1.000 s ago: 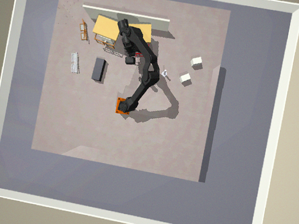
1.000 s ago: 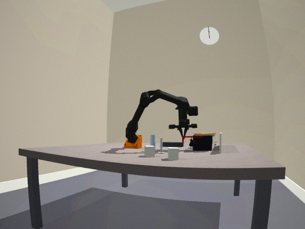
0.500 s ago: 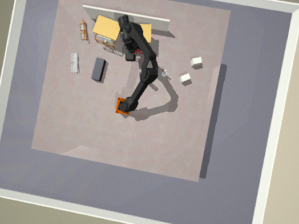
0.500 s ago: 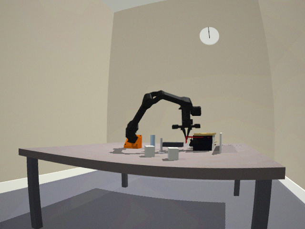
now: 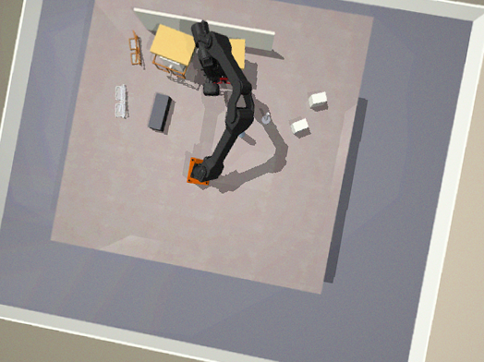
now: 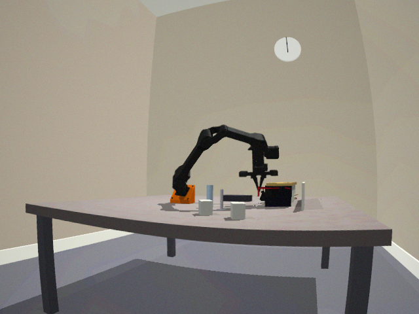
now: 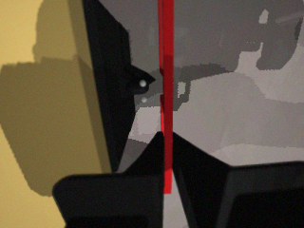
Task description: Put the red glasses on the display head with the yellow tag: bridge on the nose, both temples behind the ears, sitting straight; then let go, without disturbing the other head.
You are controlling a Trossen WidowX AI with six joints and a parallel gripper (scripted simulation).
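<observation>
My gripper tip is 80 mm short of the dark display head, 20 mm to the left of it and 10 mm above it. Round my gripper tip: pale blue cylinder 180 mm behind, 170 mm to the right, 20 mm below; white panel 210 mm ahead, 100 mm to the left, 10 mm below; thin grey peg 90 mm behind, 260 mm to the right, 40 mm below.
</observation>
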